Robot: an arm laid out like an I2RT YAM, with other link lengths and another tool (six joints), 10 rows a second.
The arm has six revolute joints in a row. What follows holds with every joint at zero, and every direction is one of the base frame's. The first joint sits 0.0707 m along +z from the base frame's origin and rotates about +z. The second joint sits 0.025 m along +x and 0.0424 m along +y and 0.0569 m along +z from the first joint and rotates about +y. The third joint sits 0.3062 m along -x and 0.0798 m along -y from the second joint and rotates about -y. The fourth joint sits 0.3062 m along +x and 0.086 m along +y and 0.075 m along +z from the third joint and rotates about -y. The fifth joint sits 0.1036 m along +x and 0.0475 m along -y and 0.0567 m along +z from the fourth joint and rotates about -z. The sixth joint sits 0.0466 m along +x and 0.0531 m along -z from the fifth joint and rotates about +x. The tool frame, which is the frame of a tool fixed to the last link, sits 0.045 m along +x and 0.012 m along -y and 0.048 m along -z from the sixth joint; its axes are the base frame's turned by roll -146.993, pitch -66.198 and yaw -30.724 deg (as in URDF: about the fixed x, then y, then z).
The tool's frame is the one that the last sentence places.
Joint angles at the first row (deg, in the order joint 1, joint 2, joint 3, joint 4, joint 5, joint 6):
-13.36 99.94 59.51 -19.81 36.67 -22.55
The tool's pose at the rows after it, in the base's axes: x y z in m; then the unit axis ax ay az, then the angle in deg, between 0 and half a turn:
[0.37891, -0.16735, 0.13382, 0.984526, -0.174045, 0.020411, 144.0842]
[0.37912, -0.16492, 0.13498, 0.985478, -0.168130, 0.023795, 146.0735]
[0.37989, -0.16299, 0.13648, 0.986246, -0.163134, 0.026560, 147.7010]
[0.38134, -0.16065, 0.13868, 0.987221, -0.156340, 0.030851, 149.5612]
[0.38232, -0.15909, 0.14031, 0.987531, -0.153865, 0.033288, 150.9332]
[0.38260, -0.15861, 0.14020, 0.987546, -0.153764, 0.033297, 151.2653]
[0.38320, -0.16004, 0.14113, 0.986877, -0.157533, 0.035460, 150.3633]
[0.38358, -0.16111, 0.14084, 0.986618, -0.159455, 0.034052, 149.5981]
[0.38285, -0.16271, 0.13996, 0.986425, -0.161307, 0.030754, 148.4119]
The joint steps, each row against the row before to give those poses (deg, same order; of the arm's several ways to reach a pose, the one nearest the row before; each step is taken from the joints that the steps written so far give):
0.00 -0.68 0.13 -0.64 -1.78 0.38
0.00 -0.54 0.17 -0.88 -2.10 0.37
0.00 -0.37 0.31 -0.79 -1.73 0.27
0.03 -0.43 0.38 -0.79 -2.04 0.17
-0.02 -0.23 0.41 -0.73 -1.39 0.38
0.01 0.03 0.11 -0.18 -0.30 0.17
-0.01 0.06 -0.04 0.55 0.94 -0.12
0.01 0.26 0.06 0.24 0.80 -0.15
-0.02 0.25 -0.18 0.40 1.19 -0.37

